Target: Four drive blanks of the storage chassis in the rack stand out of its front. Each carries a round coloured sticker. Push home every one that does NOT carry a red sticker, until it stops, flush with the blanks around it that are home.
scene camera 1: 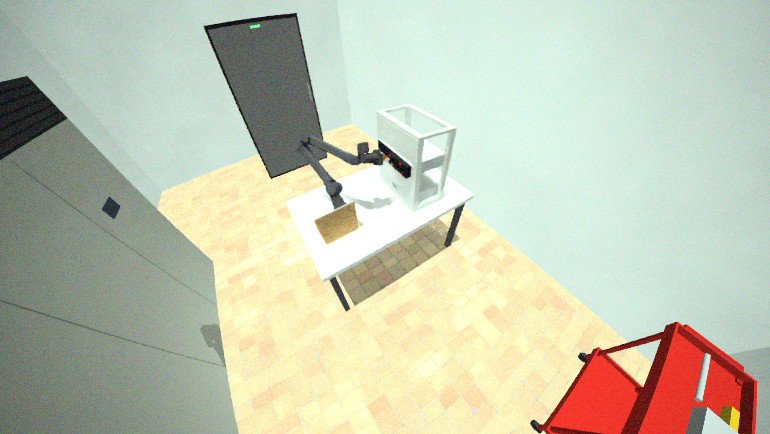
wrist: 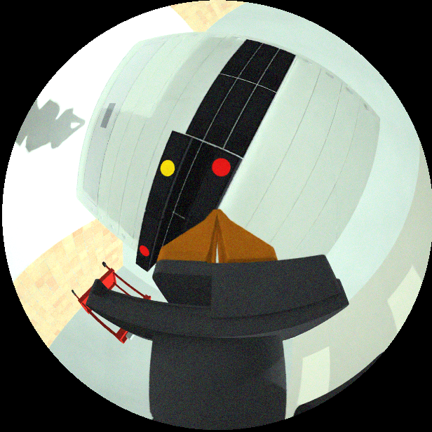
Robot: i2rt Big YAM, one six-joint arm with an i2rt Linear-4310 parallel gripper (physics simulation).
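Seen in the pictures: gripper, fingertip midpoint: (scene camera 1: 387, 156); arm's base, link origin: (scene camera 1: 340, 207).
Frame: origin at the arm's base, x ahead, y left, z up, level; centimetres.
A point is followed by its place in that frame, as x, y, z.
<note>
The black storage chassis (scene camera 1: 394, 159) {43.2, 1.8, 20.7} (wrist: 235, 105) runs across the front of the white rack (scene camera 1: 400, 129) {48.3, 3.0, 40.1} (wrist: 295, 145). In the wrist view, a blank with a yellow sticker (wrist: 167, 168) stands out of the row away from the fingers. A blank with a red sticker (wrist: 221, 167) stands out in the row nearer them. A further red sticker (wrist: 144, 250) sits on a protruding blank at the lower left. The fourth protruding blank cannot be made out; the fingers cover that part. My gripper (scene camera 1: 384, 157) {39.4, 4.3, 22.8} (wrist: 216, 215) is shut and empty, its orange tips close before the chassis; contact cannot be told.
The rack stands on a white table (scene camera 1: 372, 237) {12.0, -20.0, -18.5} (wrist: 40, 175). A tan panel (scene camera 1: 337, 223) {-6.4, -9.1, -3.6} stands by the arm's base. A red cart (scene camera 1: 593, 393) (wrist: 106, 281) stands on the floor away from the table. A grey cabinet (scene camera 1: 107, 258) is at the left, a dark door (scene camera 1: 264, 91) behind.
</note>
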